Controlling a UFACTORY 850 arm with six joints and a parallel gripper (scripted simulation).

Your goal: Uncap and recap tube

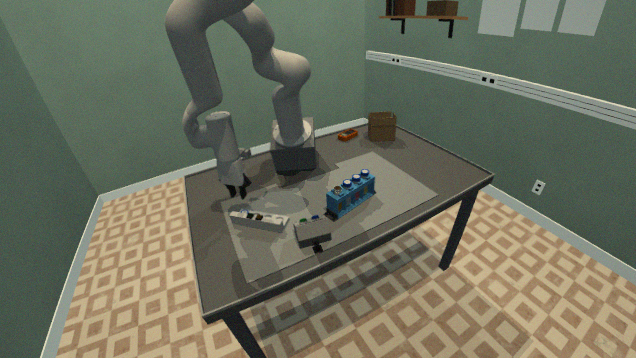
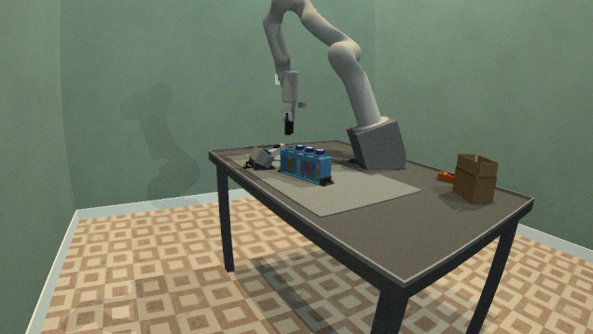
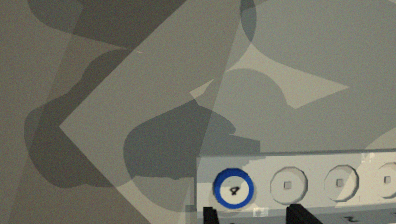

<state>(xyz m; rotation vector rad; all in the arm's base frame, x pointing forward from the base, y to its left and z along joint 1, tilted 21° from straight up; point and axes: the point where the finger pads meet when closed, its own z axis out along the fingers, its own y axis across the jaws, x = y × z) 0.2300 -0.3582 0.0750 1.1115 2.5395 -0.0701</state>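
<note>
The blue key is 240 mm ahead of my hand, 200 mm to the left of it and 60 mm below it. From my hand the other things lie so: blue cap marked 4: 110 mm below; then green key: 230 mm ahead, 150 mm to the left, 60 mm below; then grey key housing: 250 mm ahead, 170 mm to the left, 70 mm below.
</note>
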